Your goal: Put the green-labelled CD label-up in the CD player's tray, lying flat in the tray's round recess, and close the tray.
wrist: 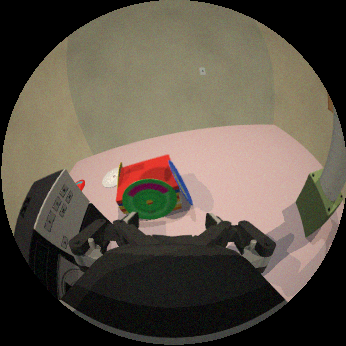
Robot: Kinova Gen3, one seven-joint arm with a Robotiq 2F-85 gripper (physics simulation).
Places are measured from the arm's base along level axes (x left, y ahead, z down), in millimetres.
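Pixels of known places: gripper, fingertip midpoint: [171,220]; arm's base, origin of the base link: [328,185].
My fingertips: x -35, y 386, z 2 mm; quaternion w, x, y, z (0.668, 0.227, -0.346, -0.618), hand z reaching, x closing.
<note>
For each thing: its top centre in the pictures, then the offset to it from my fingertips. "spot": a spot on its surface instead.
- green-labelled CD, middle of its top: [139,182] dy +62, dx -83, dz +7 mm
- red box, middle of its top: [144,174] dy +76, dx -147, dz +42 mm
- CD player, surface spot: [56,207] spot: dy +189, dx +18, dz -47 mm
- blue disc, middle of its top: [177,162] dy -8, dx -135, dz +11 mm
- thin yellow-edged disc, surface spot: [120,171] spot: dy +153, dx -172, dz +42 mm
- white disc, middle of its top: [113,176] dy +259, dx -260, dz +124 mm
- red-rimmed item, middle of its top: [75,187] dy +487, dx -212, dz +124 mm
The green-labelled CD [134,204], with a purple arc near its upper edge, stands tilted against the near side of a red box [150,170], its label towards the camera. My gripper [171,220] is open and empty. Its left fingertip is close to the lower edge of the green CD in the view; the gap in depth cannot be told. The CD player [56,207], dark with a grey button panel, is at the left, partly hidden by the gripper. Its tray cannot be made out.
A blue disc [180,182] leans on the box's right side, and a thin yellow-edged disc [120,171] is at its left. A white disc [109,178] lies beyond, left of the box. A red-rimmed item [80,185] is behind the player. The green arm base [316,205] stands right.
</note>
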